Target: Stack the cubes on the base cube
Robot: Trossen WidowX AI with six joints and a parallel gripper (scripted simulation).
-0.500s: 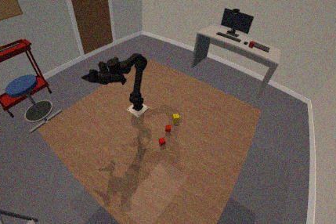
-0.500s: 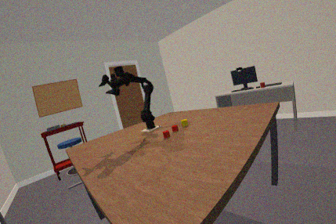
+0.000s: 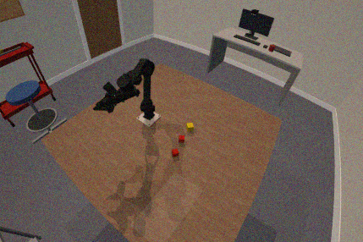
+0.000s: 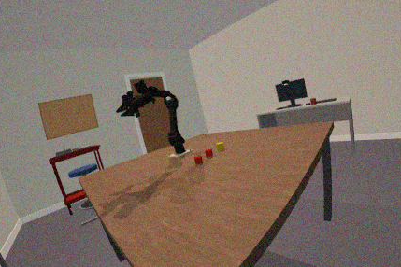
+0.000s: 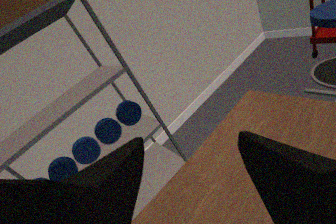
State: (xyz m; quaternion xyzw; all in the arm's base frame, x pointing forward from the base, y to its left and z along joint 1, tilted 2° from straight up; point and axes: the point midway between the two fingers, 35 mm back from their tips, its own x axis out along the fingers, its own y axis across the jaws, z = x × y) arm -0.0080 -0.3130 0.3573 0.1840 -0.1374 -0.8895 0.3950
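The yellow base cube lies 330 mm ahead of my gripper tip, 400 mm to the left of it and 320 mm below it.
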